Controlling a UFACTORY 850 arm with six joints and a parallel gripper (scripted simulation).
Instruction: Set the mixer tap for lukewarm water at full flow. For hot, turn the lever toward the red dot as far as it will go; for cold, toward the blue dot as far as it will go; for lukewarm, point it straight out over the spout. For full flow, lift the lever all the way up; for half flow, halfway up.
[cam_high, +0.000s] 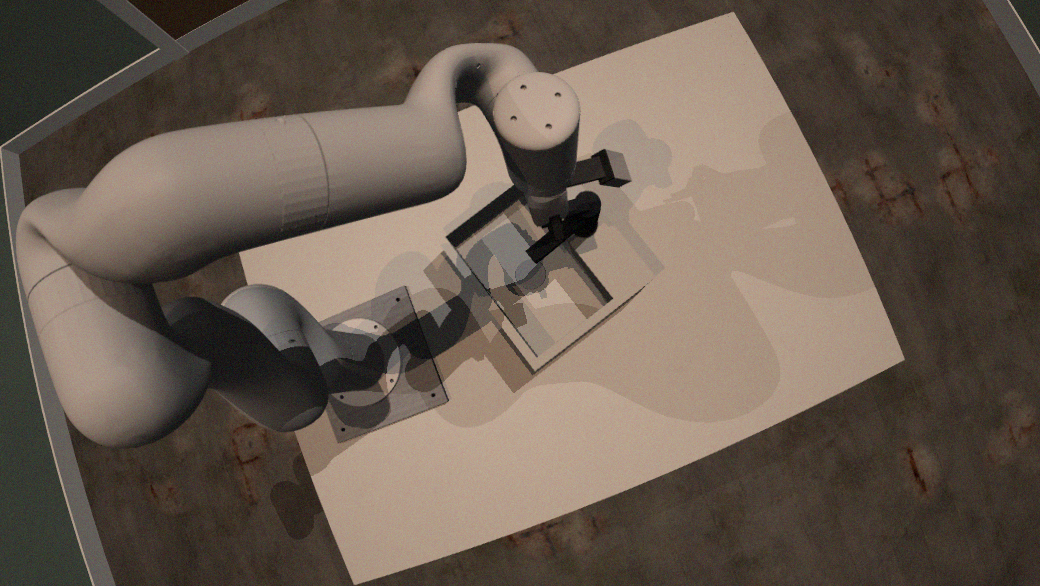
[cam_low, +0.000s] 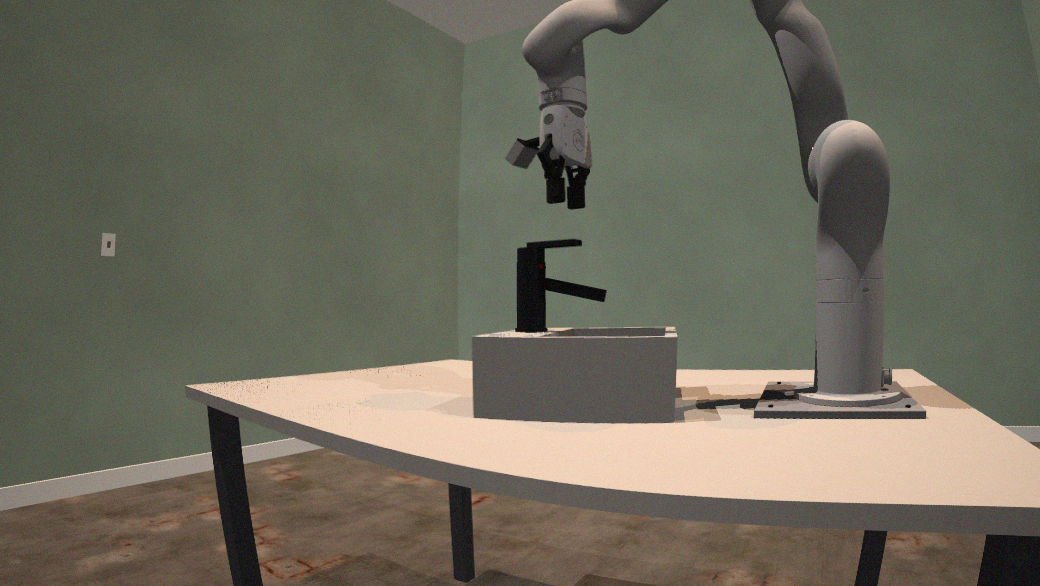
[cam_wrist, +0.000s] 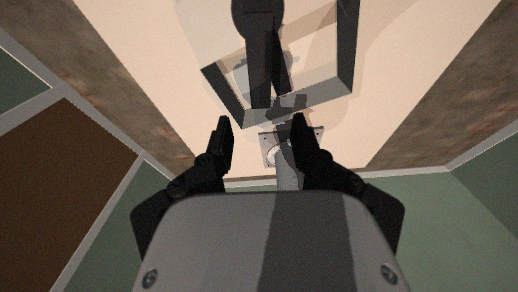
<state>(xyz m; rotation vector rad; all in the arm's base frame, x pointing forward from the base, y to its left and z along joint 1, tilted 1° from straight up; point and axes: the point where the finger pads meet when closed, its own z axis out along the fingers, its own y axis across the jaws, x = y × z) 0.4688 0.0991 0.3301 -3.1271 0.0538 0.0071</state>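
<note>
Now: hand 3 cm short of the lever and 8 cm above it. Round my hand: black mixer tap (5 cm ahead, 1 cm to the right, 12 cm below); grey sink basin (4 cm behind, 4 cm to the right, 31 cm below).
</note>
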